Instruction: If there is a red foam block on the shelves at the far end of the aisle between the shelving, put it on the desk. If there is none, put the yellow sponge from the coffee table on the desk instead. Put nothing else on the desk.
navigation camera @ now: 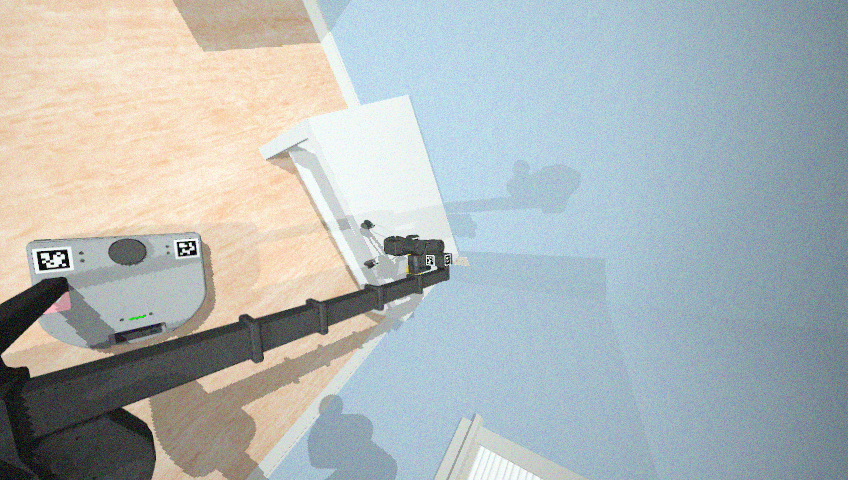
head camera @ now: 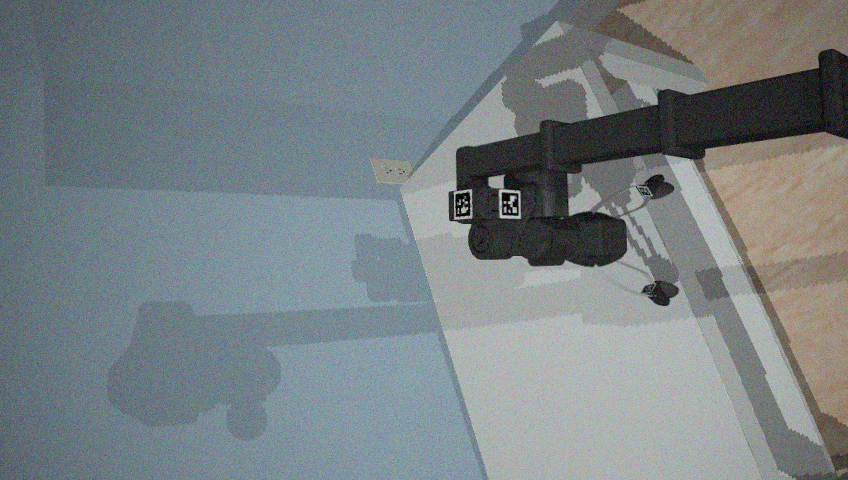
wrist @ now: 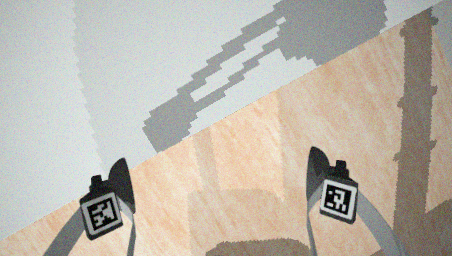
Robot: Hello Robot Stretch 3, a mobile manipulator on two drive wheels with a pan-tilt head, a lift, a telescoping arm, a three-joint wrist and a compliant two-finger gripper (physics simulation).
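Seen in the pictures: gripper, between the fingertips: [navigation camera: 364, 244] [head camera: 669, 240]; robot's base, origin of its link: [navigation camera: 128, 250].
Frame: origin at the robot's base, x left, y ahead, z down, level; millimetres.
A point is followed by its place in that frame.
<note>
A white coffee table [head camera: 571, 404] @[x -805, y 244, z -450 mm] [navigation camera: 368, 160] @[x -655, y 300, z -450 mm] [wrist: 40, 100] stands against the blue wall. A sliver of the yellow sponge [navigation camera: 408, 264] shows in the navigation view beside the dark wrist; the rest is hidden behind the wrist. The sponge does not show in the head view, where the wrist and arm cover part of the tabletop, nor in the wrist view. My gripper [head camera: 659, 239] @[x -588, y -22, z -486 mm] [navigation camera: 368, 243] @[x -588, y -22, z -486 mm] [wrist: 220, 171] @[x -588, y -22, z -486 mm] is open and empty, its fingers wide apart above the table near its room-side edge. The red foam block, the shelves and the desk do not show.
My extended arm [head camera: 618, 141] @[x -400, y -96, z -836 mm] [navigation camera: 285, 321] @[x -156, y -88, z -840 mm] reaches over the table toward the wall. My grey base [navigation camera: 160, 285] @[x -59, y -106, z -160 mm] stands on the wood floor [navigation camera: 178, 118] @[x -158, y 461, z -1 mm]. A wall outlet [head camera: 390, 171] @[x -1403, y -214, z -413 mm] [navigation camera: 462, 261] @[x -1402, y -215, z -421 mm] is beside the table's corner. A white-framed slatted panel [navigation camera: 499, 466] @[x -736, y -777, z -939 mm] is at the bottom of the navigation view.
</note>
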